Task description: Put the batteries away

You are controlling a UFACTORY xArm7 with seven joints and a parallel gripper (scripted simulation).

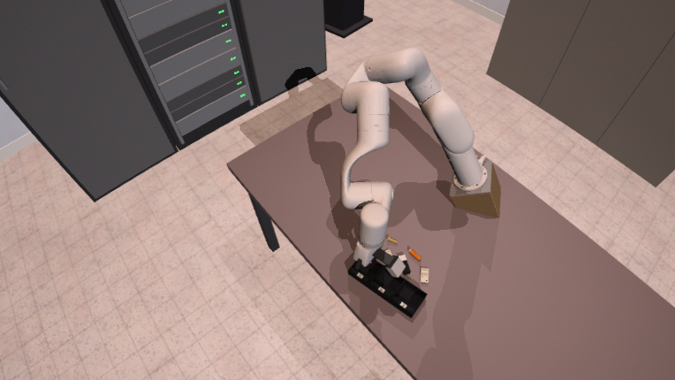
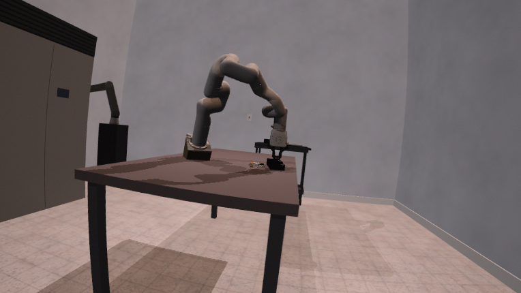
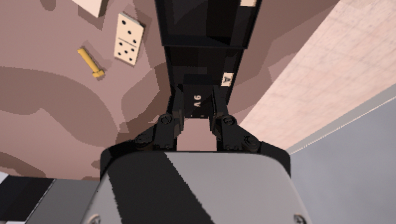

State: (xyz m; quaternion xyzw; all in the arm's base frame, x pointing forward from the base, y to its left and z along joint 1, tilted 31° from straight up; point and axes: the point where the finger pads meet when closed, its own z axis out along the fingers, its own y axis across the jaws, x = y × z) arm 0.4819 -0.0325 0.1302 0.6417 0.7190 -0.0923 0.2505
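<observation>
The orange battery is 15 cm behind my hand, 9 cm to the left of it and 7 cm below it. Also, from my hand: black 9V battery 1 cm to the right, 1 cm below; black bin row 8 cm to the left, 6 cm below; black-and-white stick 10 cm behind, 8 cm to the left, 8 cm below.
</observation>
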